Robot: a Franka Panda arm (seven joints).
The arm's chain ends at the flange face. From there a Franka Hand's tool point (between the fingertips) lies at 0.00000 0.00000 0.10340 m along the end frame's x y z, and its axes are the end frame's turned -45 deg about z.
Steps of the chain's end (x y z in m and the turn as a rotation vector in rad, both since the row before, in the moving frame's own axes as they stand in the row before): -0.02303, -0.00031, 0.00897, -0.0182, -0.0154, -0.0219; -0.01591, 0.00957, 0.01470, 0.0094, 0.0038, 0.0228; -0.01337, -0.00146, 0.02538, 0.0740, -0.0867, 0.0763; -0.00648, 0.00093, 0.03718, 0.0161, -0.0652, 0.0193; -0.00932, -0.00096, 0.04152, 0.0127, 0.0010, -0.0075; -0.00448, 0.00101, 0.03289, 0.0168, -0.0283, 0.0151; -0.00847, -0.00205, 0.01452, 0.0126, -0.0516, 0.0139
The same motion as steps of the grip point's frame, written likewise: -0.01852, -0.01627, 0.00894, -0.0020, -0.0238, -0.0219; -0.01705, -0.00488, 0.01469, 0.0040, 0.0093, 0.0228; -0.00890, -0.02223, 0.02471, 0.1136, -0.0090, 0.0763; -0.00877, -0.00990, 0.03695, 0.0575, -0.0347, 0.0193; -0.00491, -0.00813, 0.04151, 0.0083, 0.0097, -0.0075; -0.00470, -0.00576, 0.03283, 0.0319, -0.0081, 0.0151; -0.00736, -0.01215, 0.01437, 0.0454, -0.0276, 0.0139
